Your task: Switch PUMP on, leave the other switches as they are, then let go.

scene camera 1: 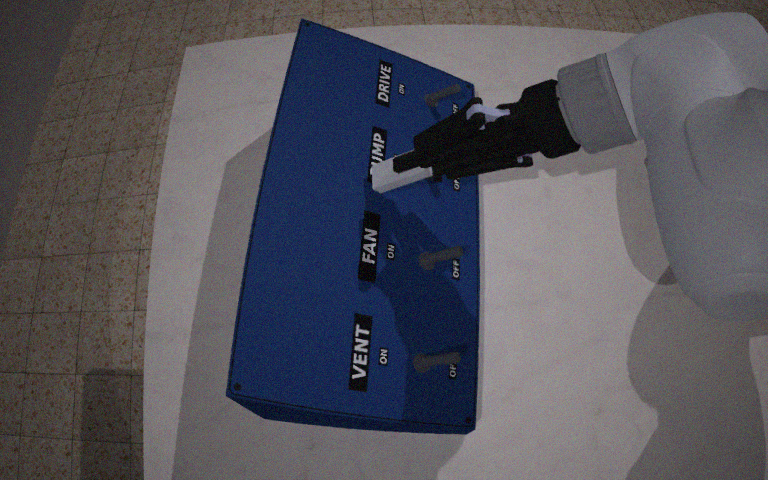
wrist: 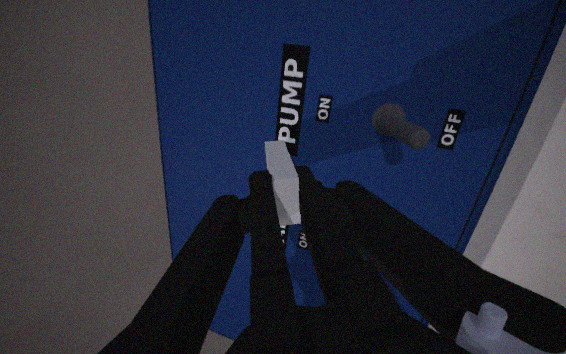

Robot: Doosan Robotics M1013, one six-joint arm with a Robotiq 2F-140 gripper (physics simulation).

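Places are measured from the arm's base along level axes (x ahead, y left, z up), in millimetres.
Where they show: gripper, fingertip midpoint: [scene camera 1: 376, 179] [wrist: 275, 158].
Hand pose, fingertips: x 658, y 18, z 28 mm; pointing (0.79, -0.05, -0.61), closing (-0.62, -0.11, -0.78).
After its pixels a point has its place.
The blue switch panel [scene camera 1: 305, 226] {x 734, y 87, z 48 mm} [wrist: 215, 100] {x 717, y -22, z 45 mm} carries a row of grey levers. The PUMP lever [wrist: 400, 126] {x 571, y -19, z 13 mm} leans toward its OFF label [wrist: 451, 129] {x 555, y -15, z -33 mm} in the wrist view; in the scene view my gripper hides it. The DRIVE lever [scene camera 1: 442, 95] {x 567, y -131, z 4 mm}, the FAN lever [scene camera 1: 440, 258] {x 589, y 107, z 5 mm} and the VENT lever [scene camera 1: 437, 360] {x 599, y 224, z 9 mm} all lean toward OFF. My gripper [scene camera 1: 384, 176] {x 658, y 18, z 28 mm} [wrist: 275, 158] {x 658, y 18, z 28 mm} is shut and empty. Its pale fingertips are over the panel beside the lower end of the PUMP label [scene camera 1: 378, 144] {x 655, y -39, z 16 mm} [wrist: 293, 95] {x 654, y -30, z 16 mm}, on the ON side, apart from the PUMP lever.
The panel stands on a white table [scene camera 1: 543, 350] {x 444, y 193, z -108 mm}. The robot's pale arm [scene camera 1: 690, 186] {x 455, y 190, z 301 mm} reaches in from the right, over the panel's OFF-side edge. The arm's shadow falls across the panel around FAN and VENT. The tiled floor [scene camera 1: 84, 254] shows at the left.
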